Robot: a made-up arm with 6 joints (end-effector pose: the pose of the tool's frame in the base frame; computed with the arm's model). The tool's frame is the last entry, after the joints. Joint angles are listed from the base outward.
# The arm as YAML. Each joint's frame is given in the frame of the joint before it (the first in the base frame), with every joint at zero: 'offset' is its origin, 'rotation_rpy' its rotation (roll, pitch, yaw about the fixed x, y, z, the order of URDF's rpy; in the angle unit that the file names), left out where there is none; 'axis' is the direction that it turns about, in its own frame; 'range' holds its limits. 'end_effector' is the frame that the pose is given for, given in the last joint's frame.
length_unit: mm
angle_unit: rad
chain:
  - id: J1
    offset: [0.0, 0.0, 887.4]
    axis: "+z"
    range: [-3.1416, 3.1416]
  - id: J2
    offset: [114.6, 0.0, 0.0]
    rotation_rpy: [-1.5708, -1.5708, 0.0]
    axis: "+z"
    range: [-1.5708, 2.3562]
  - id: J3
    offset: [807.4, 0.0, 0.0]
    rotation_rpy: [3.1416, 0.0, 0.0]
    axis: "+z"
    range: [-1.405, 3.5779]
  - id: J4
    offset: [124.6, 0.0, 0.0]
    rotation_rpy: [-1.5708, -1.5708, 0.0]
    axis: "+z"
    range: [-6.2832, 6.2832]
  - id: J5
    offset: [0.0, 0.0, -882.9]
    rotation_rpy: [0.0, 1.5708, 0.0]
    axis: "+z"
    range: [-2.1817, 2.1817]
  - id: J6
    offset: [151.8, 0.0, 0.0]
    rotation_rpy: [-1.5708, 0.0, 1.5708]
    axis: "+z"
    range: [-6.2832, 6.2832]
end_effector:
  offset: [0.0, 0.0, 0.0]
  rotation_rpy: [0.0, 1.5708, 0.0]
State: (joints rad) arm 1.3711 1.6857 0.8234 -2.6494 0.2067 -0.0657
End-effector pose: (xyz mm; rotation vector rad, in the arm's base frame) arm 344.0 1625.7 74.8 1.4992 1.4229 -0.6261
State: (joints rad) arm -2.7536 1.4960 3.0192 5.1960 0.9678 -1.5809
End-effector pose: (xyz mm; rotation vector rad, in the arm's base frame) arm -767.0 -193.9 1924.3 -0.8146 -1.4292 0.6598
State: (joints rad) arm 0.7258 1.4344 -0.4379 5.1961 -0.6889 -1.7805
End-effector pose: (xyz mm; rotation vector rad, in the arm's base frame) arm 462.1 524.3 18.5 0.9536 1.2727 -2.4194
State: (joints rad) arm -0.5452 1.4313 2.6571 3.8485 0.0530 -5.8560
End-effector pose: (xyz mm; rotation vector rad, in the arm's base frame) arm 982.7 -602.2 2013.3 1.4105 -1.1623 0.7796
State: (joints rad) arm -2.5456 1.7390 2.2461 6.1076 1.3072 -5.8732
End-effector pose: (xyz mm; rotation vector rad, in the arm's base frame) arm -1327.3 -869.3 1435.3 2.3236 0.5634 2.0273
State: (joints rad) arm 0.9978 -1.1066 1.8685 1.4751 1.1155 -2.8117
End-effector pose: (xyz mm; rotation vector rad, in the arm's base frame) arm -963.4 -1242.9 1270.5 -0.1380 -2.3197 2.0202
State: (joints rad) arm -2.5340 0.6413 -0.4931 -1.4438 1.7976 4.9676
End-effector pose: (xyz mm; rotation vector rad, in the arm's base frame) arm -975.6 -499.7 825.7 1.1800 1.8025 1.6967
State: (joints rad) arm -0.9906 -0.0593 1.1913 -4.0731 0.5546 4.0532
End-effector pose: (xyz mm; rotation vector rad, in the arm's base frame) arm 224.8 -226.0 2678.1 -0.6496 -0.6727 -0.5381
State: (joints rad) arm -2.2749 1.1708 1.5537 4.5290 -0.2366 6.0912
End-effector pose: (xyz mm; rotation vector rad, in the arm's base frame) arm -1116.0 -1368.0 1708.4 0.7653 -1.7955 -1.0187
